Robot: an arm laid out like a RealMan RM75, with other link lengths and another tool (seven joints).
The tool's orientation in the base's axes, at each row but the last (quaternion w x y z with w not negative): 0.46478 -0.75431 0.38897 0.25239; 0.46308 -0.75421 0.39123 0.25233; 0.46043 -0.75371 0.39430 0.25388; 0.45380 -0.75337 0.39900 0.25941; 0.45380 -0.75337 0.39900 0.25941
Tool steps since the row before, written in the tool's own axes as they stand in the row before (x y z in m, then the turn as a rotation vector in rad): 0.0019 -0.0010 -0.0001 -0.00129 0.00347 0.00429; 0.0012 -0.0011 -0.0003 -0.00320 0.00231 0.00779; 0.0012 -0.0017 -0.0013 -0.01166 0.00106 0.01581; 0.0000 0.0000 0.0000 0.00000 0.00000 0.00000; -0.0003 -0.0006 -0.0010 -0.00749 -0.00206 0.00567
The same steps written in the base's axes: 0.0019 -0.0005 -0.0009 -0.00367 0.00338 -0.00268; 0.0016 -0.0004 -0.0002 -0.00386 0.00751 -0.00224; 0.0021 -0.0011 0.0005 -0.00772 0.01806 0.00110; 0.0000 0.0000 0.0000 0.00000 0.00000 0.00000; 0.0004 -0.0006 0.0010 -0.00254 0.00835 0.00405
